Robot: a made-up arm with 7 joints. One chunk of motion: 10 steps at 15 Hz.
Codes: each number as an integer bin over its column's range. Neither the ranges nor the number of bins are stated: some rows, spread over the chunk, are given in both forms.
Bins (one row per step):
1: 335 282 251 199 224 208 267
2: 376 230 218 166 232 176 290
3: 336 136 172 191 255 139 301
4: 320 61 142 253 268 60 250
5: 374 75 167 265 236 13 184
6: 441 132 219 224 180 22 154
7: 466 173 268 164 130 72 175
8: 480 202 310 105 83 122 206
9: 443 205 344 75 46 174 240
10: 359 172 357 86 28 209 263
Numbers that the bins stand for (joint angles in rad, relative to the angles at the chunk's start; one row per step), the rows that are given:
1: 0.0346 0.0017 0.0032 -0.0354 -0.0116 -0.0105 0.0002
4: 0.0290 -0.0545 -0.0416 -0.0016 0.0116 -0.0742 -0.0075
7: 0.0833 -0.0260 0.0101 -0.0573 -0.0613 -0.0690 -0.0412
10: 0.0435 -0.0262 0.0467 -0.1061 -0.1152 -0.0100 -0.0016
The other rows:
2: 0.0498 -0.0115 -0.0104 -0.0560 -0.0074 -0.0242 0.0105
3: 0.0349 -0.0354 -0.0293 -0.0404 0.0047 -0.0402 0.0155
5: 0.0491 -0.0509 -0.0314 0.0059 -0.0053 -0.0944 -0.0372
6: 0.0740 -0.0364 -0.0100 -0.0197 -0.0349 -0.0905 -0.0507
8: 0.0885 -0.0186 0.0274 -0.0942 -0.0861 -0.0475 -0.0273
9: 0.0747 -0.0178 0.0414 -0.1130 -0.1057 -0.0251 -0.0120

